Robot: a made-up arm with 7 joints.
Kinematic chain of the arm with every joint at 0, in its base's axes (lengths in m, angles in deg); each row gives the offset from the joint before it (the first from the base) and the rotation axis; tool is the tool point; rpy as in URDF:
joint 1: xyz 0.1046 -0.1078 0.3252 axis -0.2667 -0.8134 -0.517
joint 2: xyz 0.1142 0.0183 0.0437 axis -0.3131 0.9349 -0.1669
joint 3: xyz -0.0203 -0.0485 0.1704 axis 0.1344 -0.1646 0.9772
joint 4: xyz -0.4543 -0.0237 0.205 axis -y
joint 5: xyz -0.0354 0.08 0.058 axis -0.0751 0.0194 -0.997
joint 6: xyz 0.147 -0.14 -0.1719 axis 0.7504 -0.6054 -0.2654
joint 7: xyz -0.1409 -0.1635 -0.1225 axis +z
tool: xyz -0.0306 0.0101 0.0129 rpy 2.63 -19.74 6
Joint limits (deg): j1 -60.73..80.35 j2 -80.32..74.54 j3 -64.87..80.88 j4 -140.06..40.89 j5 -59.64..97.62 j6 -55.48..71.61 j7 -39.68..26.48
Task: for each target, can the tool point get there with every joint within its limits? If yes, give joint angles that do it. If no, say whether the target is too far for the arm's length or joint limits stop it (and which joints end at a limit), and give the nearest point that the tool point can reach.
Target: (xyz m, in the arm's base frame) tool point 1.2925 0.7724 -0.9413
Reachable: no: too far | nearest point 0.4704 0.2647 -0.3267 | short by 1.145 m
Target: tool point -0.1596 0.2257 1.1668
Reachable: yes | joints 4.88 30.60 -23.33 -123.20 -8.95 29.17 -8.59
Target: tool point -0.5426 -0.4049 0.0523
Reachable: yes | joints -5.95 -55.77 -7.81 -24.29 41.31 -37.39 -20.19
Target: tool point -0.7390 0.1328 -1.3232
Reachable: no: too far | nearest point -0.3367 0.0119 -0.4701 | short by 0.951 m
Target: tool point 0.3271 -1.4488 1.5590
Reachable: no: too far | nearest point 0.2561 -0.8226 1.0866 | short by 0.788 m
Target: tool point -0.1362 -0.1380 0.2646
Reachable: yes | joints 50.80 -8.57 2.59 17.30 -29.96 31.59 -24.70
